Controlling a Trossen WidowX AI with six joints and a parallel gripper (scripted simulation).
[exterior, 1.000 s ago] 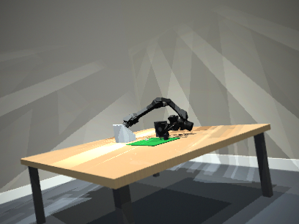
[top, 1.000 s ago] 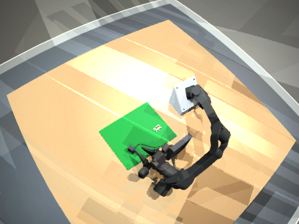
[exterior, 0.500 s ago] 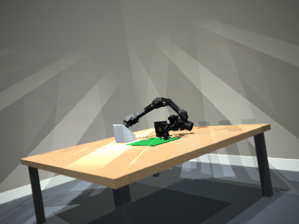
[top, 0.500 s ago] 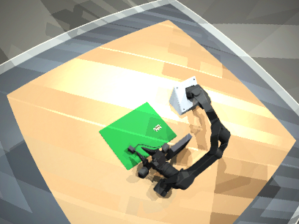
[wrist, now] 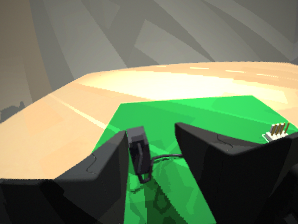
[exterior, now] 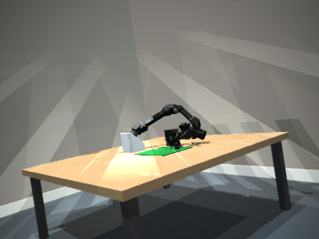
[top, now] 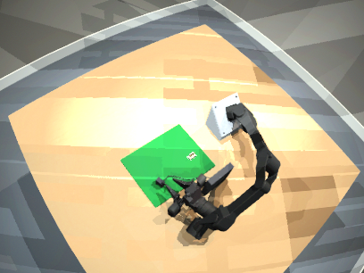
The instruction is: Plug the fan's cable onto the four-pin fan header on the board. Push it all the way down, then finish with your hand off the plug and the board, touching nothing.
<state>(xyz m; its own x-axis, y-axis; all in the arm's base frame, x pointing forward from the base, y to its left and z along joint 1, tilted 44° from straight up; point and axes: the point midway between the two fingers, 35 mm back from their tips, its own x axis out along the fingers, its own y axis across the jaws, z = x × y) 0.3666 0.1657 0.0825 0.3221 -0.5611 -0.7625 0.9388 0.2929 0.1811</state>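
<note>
Right now the black fan plug is 4 cm below my gripper tip, 3 cm to the right of it and 2 cm ahead of it. The rest, counted from my gripper tip: white four-pin fan header: 15 cm behind, 8 cm to the right, 7 cm below; then black fan: 17 cm behind, 7 cm to the left, 1 cm below; then green board: 9 cm to the right, 8 cm below, 5 cm behind.
</note>
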